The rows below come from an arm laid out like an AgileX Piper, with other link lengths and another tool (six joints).
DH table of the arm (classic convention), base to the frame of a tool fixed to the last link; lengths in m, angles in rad. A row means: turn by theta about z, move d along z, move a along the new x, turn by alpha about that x. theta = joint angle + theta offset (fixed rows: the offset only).
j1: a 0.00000; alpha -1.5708; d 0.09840; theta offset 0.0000
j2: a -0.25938; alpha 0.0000; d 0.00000; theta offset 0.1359
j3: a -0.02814; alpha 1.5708; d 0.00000; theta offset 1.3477
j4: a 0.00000; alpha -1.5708; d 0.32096; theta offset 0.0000
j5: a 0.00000; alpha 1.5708; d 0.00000; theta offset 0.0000
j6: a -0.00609; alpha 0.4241; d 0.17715; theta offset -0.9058
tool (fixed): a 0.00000; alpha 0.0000; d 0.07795; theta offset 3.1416
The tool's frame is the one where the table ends.
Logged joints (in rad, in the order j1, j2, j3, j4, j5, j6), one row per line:
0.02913 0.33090 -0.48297 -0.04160 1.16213 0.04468
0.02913 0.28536 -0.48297 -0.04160 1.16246 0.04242
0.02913 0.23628 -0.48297 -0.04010 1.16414 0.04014
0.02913 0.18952 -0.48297 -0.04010 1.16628 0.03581
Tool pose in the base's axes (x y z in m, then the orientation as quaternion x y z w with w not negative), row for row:
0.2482 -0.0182 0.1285 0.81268 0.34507 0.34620 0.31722
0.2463 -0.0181 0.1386 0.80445 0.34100 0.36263 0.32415
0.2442 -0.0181 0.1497 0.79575 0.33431 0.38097 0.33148
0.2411 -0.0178 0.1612 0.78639 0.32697 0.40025 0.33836
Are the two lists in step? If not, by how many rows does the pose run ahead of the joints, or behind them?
The pose runs 1 row behind the joints: the pose in row i belongs to the joints in row i - 1.
